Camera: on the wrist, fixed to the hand. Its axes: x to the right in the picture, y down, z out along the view.
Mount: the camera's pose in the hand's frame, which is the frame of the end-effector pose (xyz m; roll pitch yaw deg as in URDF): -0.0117 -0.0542 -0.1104 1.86 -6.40 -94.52
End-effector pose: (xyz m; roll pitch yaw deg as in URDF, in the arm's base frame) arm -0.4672 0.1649 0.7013 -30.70 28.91 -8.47
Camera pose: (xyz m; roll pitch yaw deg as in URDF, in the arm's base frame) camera -0.5247 0.0694 0.6481 -30.90 -34.37 -82.85
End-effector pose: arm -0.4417 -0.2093 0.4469 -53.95 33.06 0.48
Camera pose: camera -0.4620 -0.3306 0.4356 -48.24 -50.26 -49.97
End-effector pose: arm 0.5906 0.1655 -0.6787 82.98 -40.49 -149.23
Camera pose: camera 0.6134 0.0592 -0.7375 74.66 52.02 -171.35
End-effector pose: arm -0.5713 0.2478 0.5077 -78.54 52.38 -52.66
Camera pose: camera -0.6552 0.1617 0.5360 -84.51 -41.93 -59.42
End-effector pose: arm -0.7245 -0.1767 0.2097 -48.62 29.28 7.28
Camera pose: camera -0.7353 -0.2977 0.1872 -39.46 -48.67 -52.61
